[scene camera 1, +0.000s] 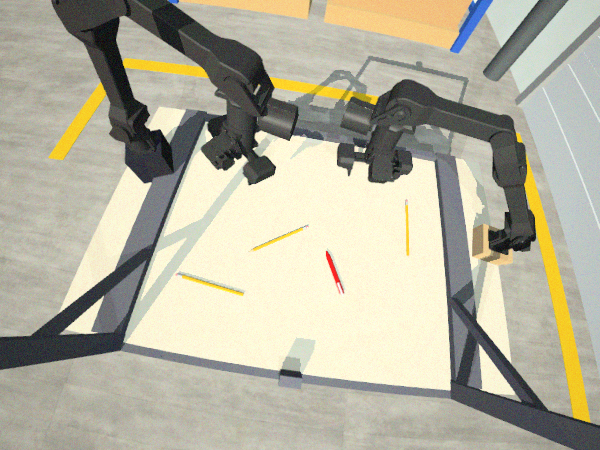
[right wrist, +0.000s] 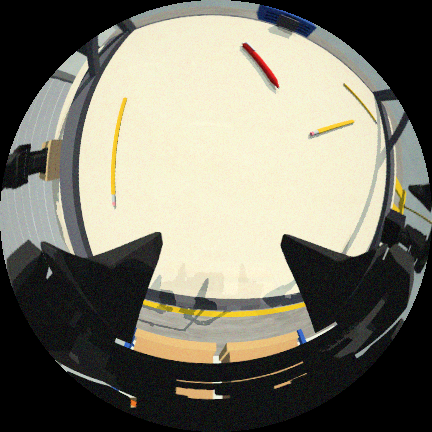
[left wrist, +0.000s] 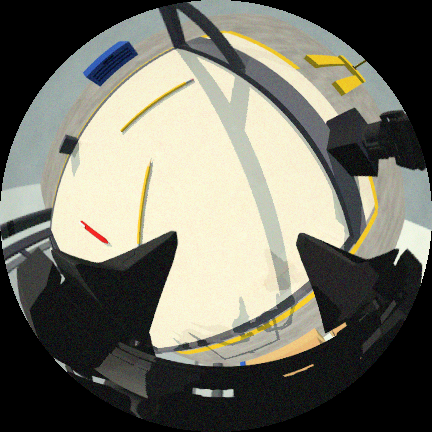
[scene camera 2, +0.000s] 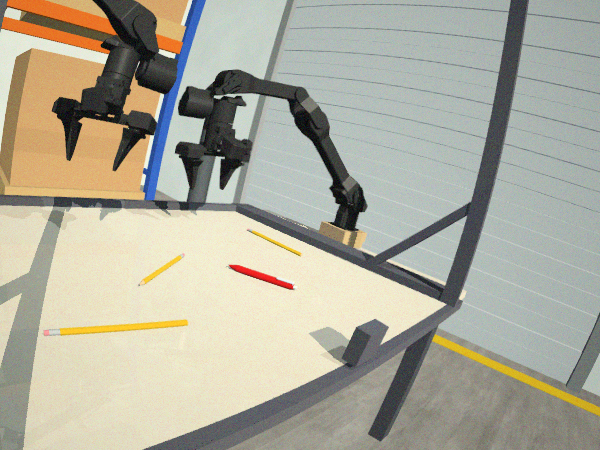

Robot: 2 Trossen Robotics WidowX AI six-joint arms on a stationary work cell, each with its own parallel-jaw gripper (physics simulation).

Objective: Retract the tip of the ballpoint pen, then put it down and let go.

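Frame: origin at the left arm's base, x ahead, y left, z up, level; millimetres.
Where they show: left gripper, fingertip midpoint: [scene camera 1: 239, 171] [left wrist: 240, 238] [scene camera 2: 90, 165]; right gripper, fingertip midpoint: [scene camera 1: 364, 177] [right wrist: 224, 240] [scene camera 2: 206, 189]; left arm's base, origin of the base link: [scene camera 1: 143, 145] [right wrist: 400, 233] [left wrist: 368, 140]; right arm's base, origin of the base link: [scene camera 1: 497, 242] [right wrist: 43, 160] [scene camera 2: 344, 227].
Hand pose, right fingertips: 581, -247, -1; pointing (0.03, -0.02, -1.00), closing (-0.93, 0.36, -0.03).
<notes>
Each offset is from my right fingertips to the centre of the thing, as dx, dy, dz. Level surfaces: height alone.
The red ballpoint pen @(-146, -218, -97) [scene camera 1: 334, 270] [scene camera 2: 261, 276] [left wrist: 95, 233] [right wrist: 261, 65] lies flat on the cream table top @(dz -105) [scene camera 1: 380, 320] [scene camera 2: 240, 345]. In scene camera 2 a small thin point shows at its left end and a whitish button end at its right. My left gripper [scene camera 1: 237, 169] [scene camera 2: 92, 165] [left wrist: 240, 238] is open and empty, high above the table's back part. My right gripper [scene camera 1: 371, 176] [scene camera 2: 207, 189] [right wrist: 224, 240] is also open and empty, raised above the table's back part, its fingers pointing down. Both are well away from the pen.
Three yellow pencils lie around the pen: one pencil @(-269, -83, -102) [scene camera 1: 280, 238] [scene camera 2: 162, 270] to its left, another pencil @(-478, -160, -102) [scene camera 1: 212, 284] [scene camera 2: 117, 328] farther left, and a third pencil @(+127, -146, -102) [scene camera 1: 407, 230] [scene camera 2: 275, 243] to its right. A dark block @(-332, -427, -74) [scene camera 1: 291, 378] [scene camera 2: 366, 342] stands at the front edge. Dark frame bars border the table.
</notes>
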